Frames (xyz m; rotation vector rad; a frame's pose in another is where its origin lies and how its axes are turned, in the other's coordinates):
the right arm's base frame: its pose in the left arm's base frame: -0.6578 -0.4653 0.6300 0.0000 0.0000 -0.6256
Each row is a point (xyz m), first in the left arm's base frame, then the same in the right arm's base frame.
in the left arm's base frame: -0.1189 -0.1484 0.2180
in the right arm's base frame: 0.2513 0.5725 -0.4120
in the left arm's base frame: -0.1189 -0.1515 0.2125
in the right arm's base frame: 0.2531 0.5699 -0.4175
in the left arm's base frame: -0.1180 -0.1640 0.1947
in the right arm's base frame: 0.2611 0.5603 -0.4353
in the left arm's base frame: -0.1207 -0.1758 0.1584
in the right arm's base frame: 0.2659 0.5492 -0.4716
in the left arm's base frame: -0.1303 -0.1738 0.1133
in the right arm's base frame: 0.2569 0.5452 -0.5167
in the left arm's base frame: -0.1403 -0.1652 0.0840
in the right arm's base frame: 0.2438 0.5463 -0.5460
